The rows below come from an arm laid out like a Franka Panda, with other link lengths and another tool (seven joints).
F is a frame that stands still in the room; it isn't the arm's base.
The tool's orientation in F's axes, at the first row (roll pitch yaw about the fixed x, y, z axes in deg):
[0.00 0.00 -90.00]
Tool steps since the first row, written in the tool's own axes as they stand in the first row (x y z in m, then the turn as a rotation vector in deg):
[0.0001 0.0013 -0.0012 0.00 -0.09 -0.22]
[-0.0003 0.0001 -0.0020 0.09 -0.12 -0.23]
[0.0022 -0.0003 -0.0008 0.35 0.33 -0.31]
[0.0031 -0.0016 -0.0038 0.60 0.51 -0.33]
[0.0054 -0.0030 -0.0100 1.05 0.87 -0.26]
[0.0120 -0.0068 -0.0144 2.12 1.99 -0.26]
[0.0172 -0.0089 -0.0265 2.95 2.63 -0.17]
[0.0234 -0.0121 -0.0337 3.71 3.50 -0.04]
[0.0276 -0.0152 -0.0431 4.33 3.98 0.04]
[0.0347 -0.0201 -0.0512 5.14 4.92 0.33]
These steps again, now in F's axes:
[0.0013 -0.0001 -0.0012 -0.09 0.00 -0.22]
[0.0001 0.0003 -0.0020 -0.12 -0.09 -0.23]
[-0.0003 -0.0022 -0.0008 0.33 -0.35 -0.31]
[-0.0016 -0.0031 -0.0038 0.51 -0.60 -0.33]
[-0.0030 -0.0054 -0.0100 0.87 -1.05 -0.26]
[-0.0068 -0.0120 -0.0144 1.99 -2.12 -0.26]
[-0.0089 -0.0172 -0.0265 2.63 -2.95 -0.17]
[-0.0121 -0.0234 -0.0337 3.50 -3.71 -0.04]
[-0.0152 -0.0276 -0.0431 3.98 -4.33 0.04]
[-0.0201 -0.0347 -0.0512 4.92 -5.14 0.33]

